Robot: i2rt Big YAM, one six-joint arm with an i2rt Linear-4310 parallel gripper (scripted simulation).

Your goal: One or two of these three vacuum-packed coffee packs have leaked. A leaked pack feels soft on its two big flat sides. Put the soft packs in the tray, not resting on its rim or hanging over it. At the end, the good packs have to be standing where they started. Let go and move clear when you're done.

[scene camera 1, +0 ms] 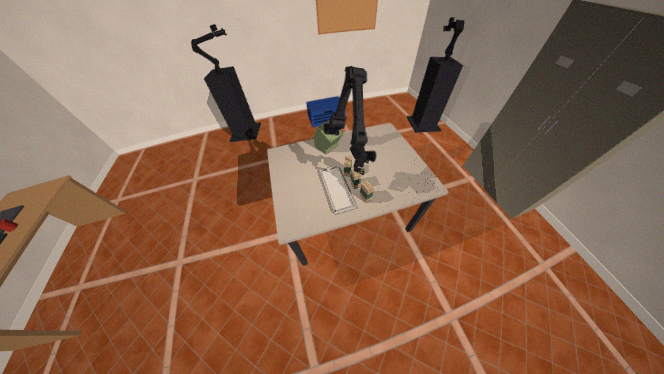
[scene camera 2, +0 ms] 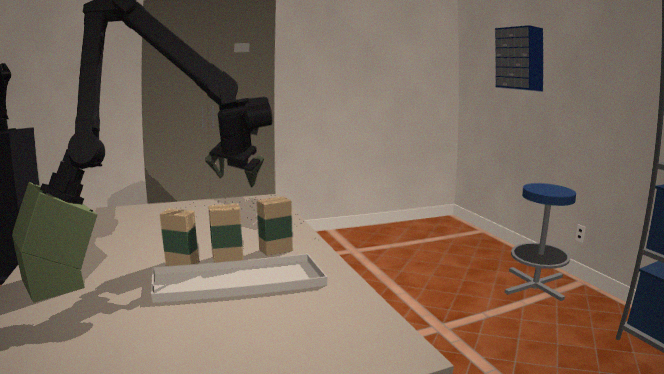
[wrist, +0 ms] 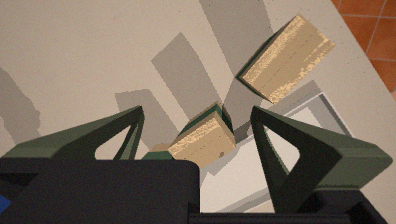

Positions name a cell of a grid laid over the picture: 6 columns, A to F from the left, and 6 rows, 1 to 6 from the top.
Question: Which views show the shallow white tray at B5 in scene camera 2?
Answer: Scene camera 1, scene camera 2 and the wrist view: all of them.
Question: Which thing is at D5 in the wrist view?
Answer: A shallow white tray.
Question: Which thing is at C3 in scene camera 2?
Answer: My gripper.
